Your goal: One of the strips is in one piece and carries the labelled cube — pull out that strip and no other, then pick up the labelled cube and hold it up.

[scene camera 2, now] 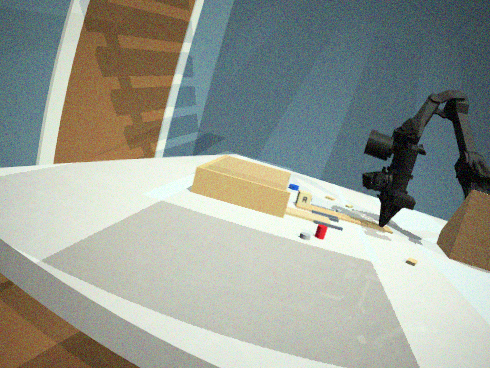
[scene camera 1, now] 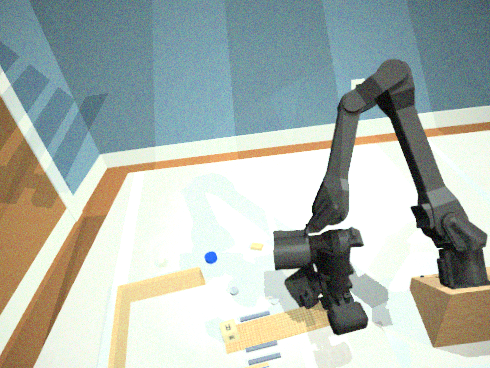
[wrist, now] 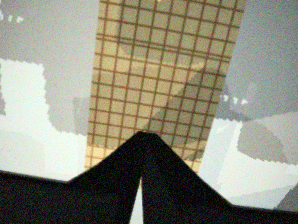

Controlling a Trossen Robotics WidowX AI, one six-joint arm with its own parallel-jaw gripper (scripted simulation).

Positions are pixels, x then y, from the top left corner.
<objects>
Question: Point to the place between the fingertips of the gripper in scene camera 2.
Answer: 380, 226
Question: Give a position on a tan frame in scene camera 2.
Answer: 244, 181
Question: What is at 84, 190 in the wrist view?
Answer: The gripper.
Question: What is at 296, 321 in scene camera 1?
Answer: A gridded strip.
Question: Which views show the gripper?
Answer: Scene camera 2, scene camera 1 and the wrist view: all of them.
</objects>
